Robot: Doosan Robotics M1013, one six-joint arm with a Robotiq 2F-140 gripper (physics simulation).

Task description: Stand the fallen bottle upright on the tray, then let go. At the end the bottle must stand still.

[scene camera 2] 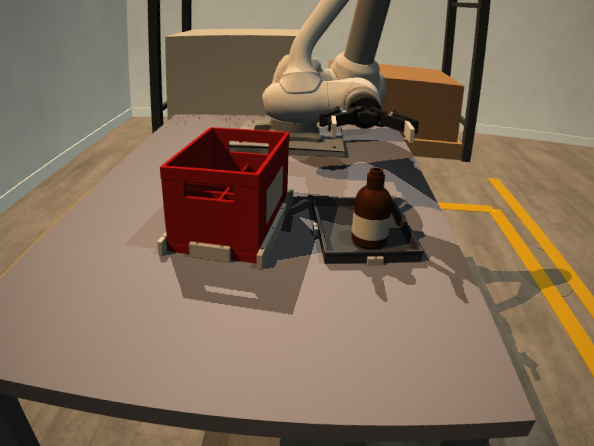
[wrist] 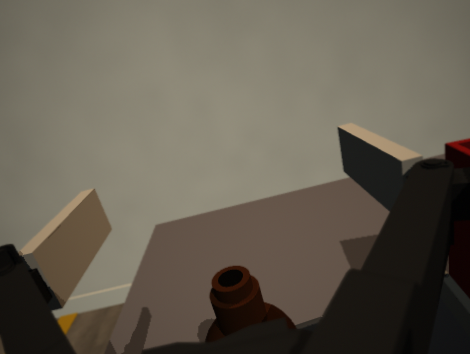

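Seen in the pictures: gripper, fingertip midpoint: (scene camera 2: 373, 133) (wrist: 220, 179); arm's base, link origin: (scene camera 2: 293, 134).
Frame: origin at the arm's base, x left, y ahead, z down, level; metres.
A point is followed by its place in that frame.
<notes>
The brown bottle (scene camera 2: 371, 210) {x 0.127, y 0.748, z -0.073 m} with a pale label stands upright on the dark tray (scene camera 2: 372, 257) {x 0.129, y 0.795, z 0.002 m}, towards its front right part in the scene view. In the wrist view the bottle's neck (wrist: 237, 300) {x 0.136, y 0.700, z -0.134 m} shows at the bottom, and its lower part is hidden. My gripper (scene camera 2: 371, 131) {x 0.126, y 0.707, z -0.212 m} (wrist: 220, 179) {x 0.126, y 0.707, z -0.212 m} is wide open and empty. It hangs above and behind the bottle, towards the arm's base, and does not touch it.
A red crate (scene camera 2: 212, 215) {x -0.166, y 0.777, z -0.071 m} stands left of the tray, with pale blocks (scene camera 2: 210, 251) {x -0.172, y 0.787, z -0.002 m} at its foot. The grey table (scene camera 2: 250, 345) {x -0.086, y 1.025, z 0.018 m} carries the arm's base plate at the back. Large boxes (scene camera 2: 225, 75) (scene camera 2: 425, 100) stand behind.
</notes>
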